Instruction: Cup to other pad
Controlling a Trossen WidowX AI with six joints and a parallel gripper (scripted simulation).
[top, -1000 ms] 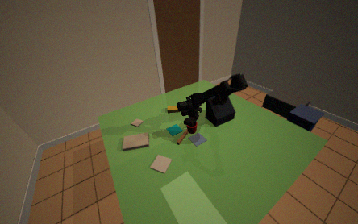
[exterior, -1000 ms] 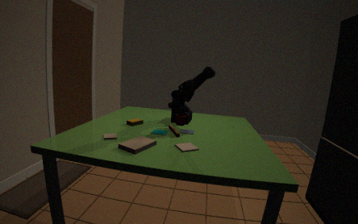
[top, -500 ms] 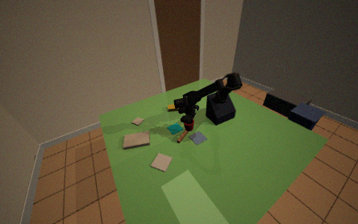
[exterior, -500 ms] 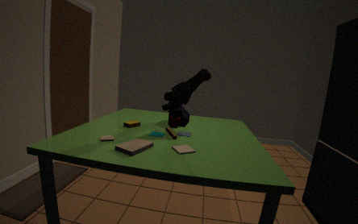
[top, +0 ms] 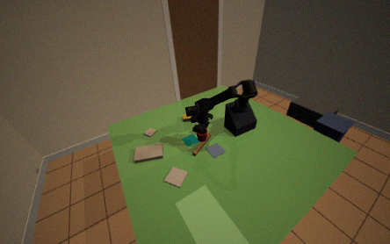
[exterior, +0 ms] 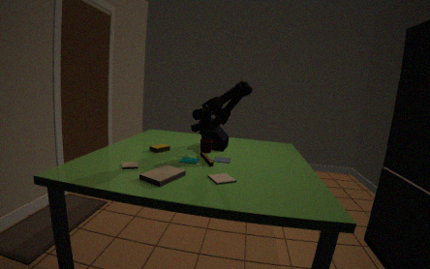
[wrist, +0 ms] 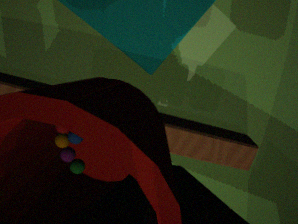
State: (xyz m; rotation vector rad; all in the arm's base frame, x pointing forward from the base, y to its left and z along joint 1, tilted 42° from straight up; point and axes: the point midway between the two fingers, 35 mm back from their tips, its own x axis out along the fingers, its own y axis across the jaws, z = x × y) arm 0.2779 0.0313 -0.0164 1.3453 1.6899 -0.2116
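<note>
The teal pad lies 90 mm below my gripper tip, 70 mm ahead of it and 60 mm to the right of it. Round my gripper tip: brown wooden stick: 80 mm below, 30 mm ahead, 20 mm to the left; grey-blue pad: 110 mm to the left, 90 mm below, 20 mm behind; red cup: 30 mm ahead, 20 mm to the left.
</note>
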